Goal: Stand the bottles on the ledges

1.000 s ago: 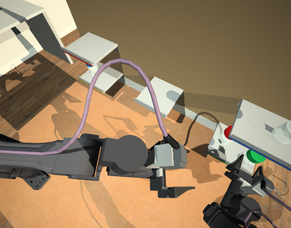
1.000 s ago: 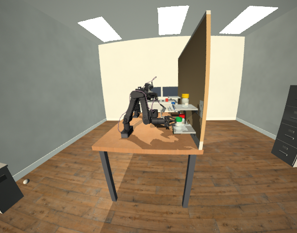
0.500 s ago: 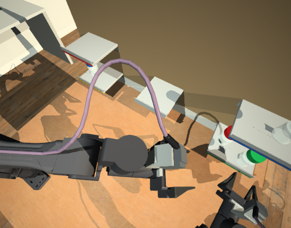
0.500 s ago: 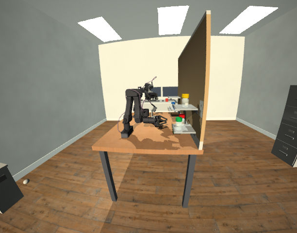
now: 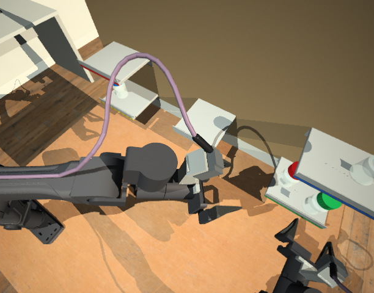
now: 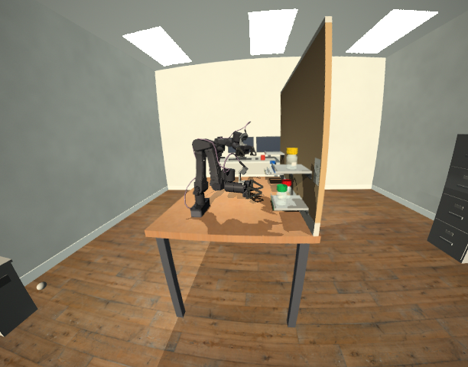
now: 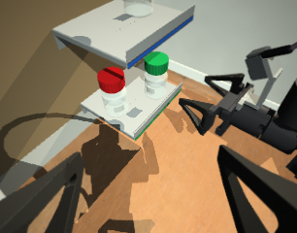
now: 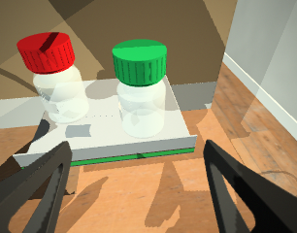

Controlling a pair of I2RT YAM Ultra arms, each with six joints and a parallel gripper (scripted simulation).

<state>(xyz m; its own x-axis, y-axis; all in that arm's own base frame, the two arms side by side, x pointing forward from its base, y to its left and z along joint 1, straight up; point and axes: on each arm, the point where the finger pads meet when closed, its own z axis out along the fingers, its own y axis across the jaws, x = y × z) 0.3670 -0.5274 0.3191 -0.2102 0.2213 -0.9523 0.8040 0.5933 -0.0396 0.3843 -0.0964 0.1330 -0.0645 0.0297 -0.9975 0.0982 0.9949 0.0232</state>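
My right gripper is now 160 mm below the yellow-capped bottle, 150 mm short of it and 30 mm to the left of it. The rest, counted from my right hand: green-capped bottle 110 mm ahead, 30 mm below, 20 mm to the right; red-capped bottle 160 mm ahead, 80 mm to the left, 30 mm below; brown wall 400 mm to the left, 290 mm ahead, 270 mm above.
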